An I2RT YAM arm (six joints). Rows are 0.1 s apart.
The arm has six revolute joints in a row. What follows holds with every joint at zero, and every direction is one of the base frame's.
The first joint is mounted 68 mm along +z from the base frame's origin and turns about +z.
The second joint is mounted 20 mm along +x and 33.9 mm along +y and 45.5 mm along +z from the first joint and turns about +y.
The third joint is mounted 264 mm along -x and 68.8 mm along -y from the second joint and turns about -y.
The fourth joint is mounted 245 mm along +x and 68.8 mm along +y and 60 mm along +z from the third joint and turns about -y.
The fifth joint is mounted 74 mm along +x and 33.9 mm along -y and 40.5 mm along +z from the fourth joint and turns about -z.
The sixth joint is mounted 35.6 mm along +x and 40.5 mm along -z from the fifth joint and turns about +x.
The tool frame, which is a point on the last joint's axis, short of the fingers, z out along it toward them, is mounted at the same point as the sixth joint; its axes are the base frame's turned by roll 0, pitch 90 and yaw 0 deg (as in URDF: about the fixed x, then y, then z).
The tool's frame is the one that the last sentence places.
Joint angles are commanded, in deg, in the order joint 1, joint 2, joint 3, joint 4, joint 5, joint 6. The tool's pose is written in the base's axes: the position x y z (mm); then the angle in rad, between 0 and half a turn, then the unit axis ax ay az. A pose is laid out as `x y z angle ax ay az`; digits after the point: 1 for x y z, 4 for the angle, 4 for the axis.
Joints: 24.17 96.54 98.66 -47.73 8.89 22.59
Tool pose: 339.0 146.1 366.8 2.3746 0.0178 0.9958 0.0901
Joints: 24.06 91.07 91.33 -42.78 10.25 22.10
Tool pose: 322.2 136.9 364.9 2.3165 0.0222 0.9957 0.0895
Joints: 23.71 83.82 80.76 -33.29 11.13 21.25
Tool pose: 302.3 125.3 358.2 2.2123 0.0276 0.9943 0.1027
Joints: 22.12 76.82 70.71 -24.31 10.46 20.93
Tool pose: 283.9 108.4 348.9 2.1191 0.0416 0.9914 0.1238
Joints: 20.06 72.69 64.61 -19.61 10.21 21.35
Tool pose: 273.6 93.2 339.8 2.0737 0.0646 0.9895 0.1289
